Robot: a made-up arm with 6 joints. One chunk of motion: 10 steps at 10 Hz.
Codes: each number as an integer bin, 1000 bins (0 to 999) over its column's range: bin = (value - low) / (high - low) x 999, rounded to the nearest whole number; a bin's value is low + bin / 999 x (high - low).
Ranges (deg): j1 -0.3..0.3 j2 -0.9..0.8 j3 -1..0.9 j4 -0.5..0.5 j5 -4.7..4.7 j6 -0.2..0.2
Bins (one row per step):
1: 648 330 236 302 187 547
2: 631 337 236 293 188 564
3: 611 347 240 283 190 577
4: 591 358 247 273 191 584
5: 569 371 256 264 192 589
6: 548 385 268 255 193 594
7: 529 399 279 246 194 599
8: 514 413 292 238 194 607
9: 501 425 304 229 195 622
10: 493 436 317 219 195 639
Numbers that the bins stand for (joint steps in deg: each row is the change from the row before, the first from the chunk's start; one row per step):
1: 0.089 -0.338 -0.551 -0.198 -2.940 0.019
2: 0.079 -0.327 -0.551 -0.207 -2.931 0.026
3: 0.067 -0.310 -0.544 -0.217 -2.912 0.031
4: 0.055 -0.291 -0.530 -0.227 -2.903 0.034
5: 0.042 -0.269 -0.513 -0.236 -2.893 0.036
6: 0.029 -0.245 -0.490 -0.245 -2.884 0.038
7: 0.018 -0.221 -0.469 -0.254 -2.875 0.040
8: 0.009 -0.197 -0.445 -0.262 -2.875 0.043
9: 0.001 -0.177 -0.422 -0.271 -2.865 0.049
10: -0.004 -0.158 -0.397 -0.281 -2.865 0.056

